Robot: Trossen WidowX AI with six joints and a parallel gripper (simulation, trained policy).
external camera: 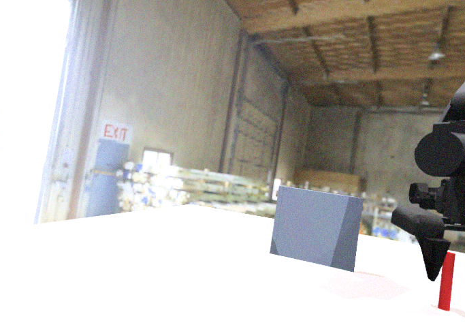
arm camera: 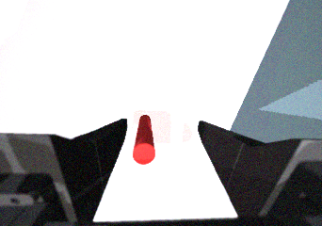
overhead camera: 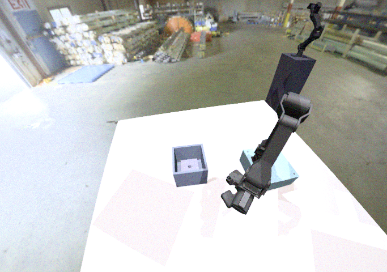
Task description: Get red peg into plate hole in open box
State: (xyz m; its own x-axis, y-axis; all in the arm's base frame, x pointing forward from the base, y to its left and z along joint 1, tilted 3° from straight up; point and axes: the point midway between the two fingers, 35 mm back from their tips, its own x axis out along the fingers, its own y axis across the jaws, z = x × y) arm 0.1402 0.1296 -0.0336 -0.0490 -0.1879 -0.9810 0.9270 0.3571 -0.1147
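The red peg is 1 cm to the left of my gripper tip and 1 cm ahead of it.
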